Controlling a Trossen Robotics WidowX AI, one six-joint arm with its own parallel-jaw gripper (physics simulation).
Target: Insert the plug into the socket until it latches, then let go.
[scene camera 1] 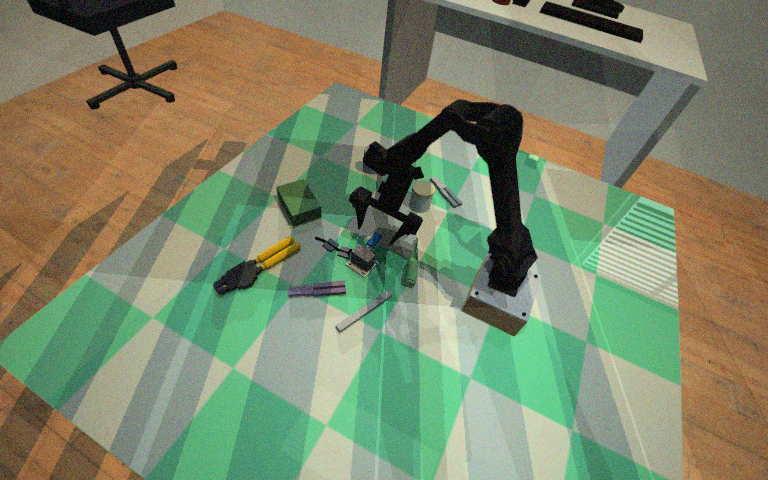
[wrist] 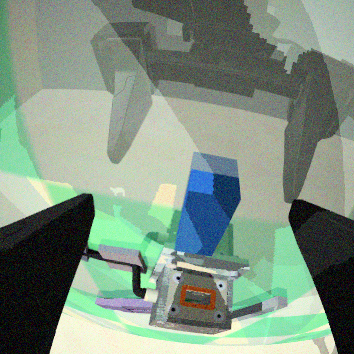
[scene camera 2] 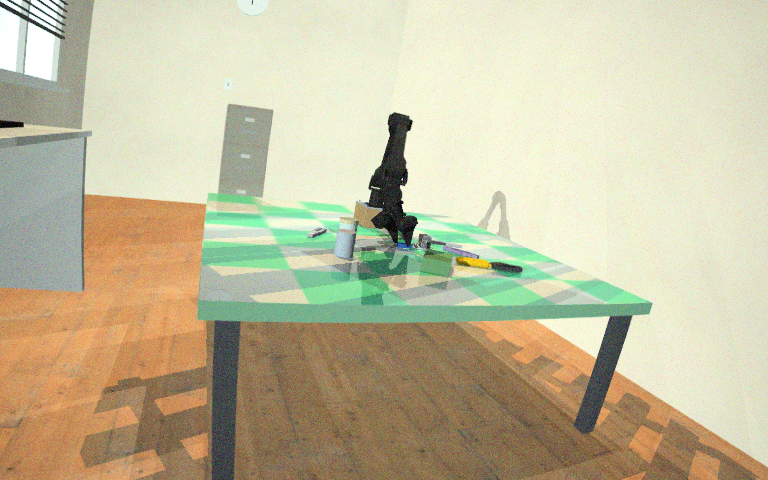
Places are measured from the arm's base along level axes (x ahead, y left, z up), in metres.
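Pixels of known places: gripper, fingertip midpoint: (scene camera 1: 374,236) (wrist: 197,207) (scene camera 2: 402,244); arm's base, link origin: (scene camera 1: 504,280) (scene camera 2: 375,205).
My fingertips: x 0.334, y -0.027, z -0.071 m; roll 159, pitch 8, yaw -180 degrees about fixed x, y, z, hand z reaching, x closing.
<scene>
For each thing: its middle in the pictures, then the offset to it from my fingertips.
- blue plug, body centre: (wrist: 198,230) (scene camera 1: 372,242) (scene camera 2: 406,245) 0.003 m back, 0.020 m left, 0.003 m down
- socket, body centre: (wrist: 185,299) (scene camera 1: 361,257) (scene camera 2: 424,241) 0.005 m back, 0.087 m left, 0.014 m up
- dark green box, body centre: (scene camera 1: 298,201) (scene camera 2: 437,261) 0.231 m ahead, 0.000 m left, 0.011 m up
- purple tool, body centre: (wrist: 134,305) (scene camera 1: 317,289) (scene camera 2: 460,252) 0.048 m ahead, 0.207 m left, 0.003 m down
- grey bar, body centre: (wrist: 234,316) (scene camera 1: 365,310) (scene camera 2: 442,243) 0.073 m back, 0.204 m left, 0.004 m down
- green cylinder, body centre: (scene camera 1: 413,259) 0.120 m back, 0.024 m left, 0.005 m up
The blue plug (scene camera 1: 374,240) (scene camera 2: 404,245) (wrist: 207,212) is a small block on the checkered table, close beside the socket. The socket (scene camera 1: 363,257) (scene camera 2: 424,241) (wrist: 200,318) is a grey box-shaped housing with an orange-rimmed opening, which shows in the wrist view. A dark cable runs from its left side there. The plug is outside that opening; whether it touches the housing is unclear. My gripper (scene camera 1: 376,234) (scene camera 2: 402,243) (wrist: 197,207) is open and empty, pointing down above the plug, with one finger on each side of it in the wrist view.
Yellow-handled pliers (scene camera 1: 240,275) (scene camera 2: 475,262), a dark green box (scene camera 1: 297,203) (scene camera 2: 436,263), a pale can (scene camera 1: 422,196) (scene camera 2: 345,242), a purple tool (scene camera 1: 317,289), a grey bar (scene camera 1: 363,312) and a green cylinder (scene camera 1: 410,271) surround the work area.
</scene>
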